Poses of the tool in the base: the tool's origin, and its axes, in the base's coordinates. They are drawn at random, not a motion.
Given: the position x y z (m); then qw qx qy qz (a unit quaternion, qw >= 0).
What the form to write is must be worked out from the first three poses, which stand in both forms.
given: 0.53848 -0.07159 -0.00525 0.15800 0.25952 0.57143 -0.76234
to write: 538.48 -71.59 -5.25 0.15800 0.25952 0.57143 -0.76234
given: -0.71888 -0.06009 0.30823 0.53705 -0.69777 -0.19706 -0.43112
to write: -718.88 -60.09 308.23 0.53705 -0.69777 -0.19706 -0.43112
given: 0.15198 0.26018 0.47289 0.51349 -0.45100 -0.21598 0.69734
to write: 151.98 260.18 472.89 0.51349 -0.45100 -0.21598 0.69734
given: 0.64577 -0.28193 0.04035 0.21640 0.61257 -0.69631 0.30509
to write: 645.77 -281.93 40.35 0.21640 0.61257 -0.69631 0.30509
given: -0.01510 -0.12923 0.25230 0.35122 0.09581 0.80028 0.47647
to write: -15.10 -129.23 252.30 0.35122 0.09581 0.80028 0.47647
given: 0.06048 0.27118 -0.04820 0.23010 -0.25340 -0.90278 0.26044
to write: 60.48 271.18 -48.20 0.23010 -0.25340 -0.90278 0.26044
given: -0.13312 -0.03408 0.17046 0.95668 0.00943 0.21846 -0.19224
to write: -133.12 -34.08 170.46 0.95668 0.00943 0.21846 -0.19224
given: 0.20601 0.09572 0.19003 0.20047 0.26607 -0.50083 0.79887
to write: 206.01 95.72 190.03 0.20047 0.26607 -0.50083 0.79887
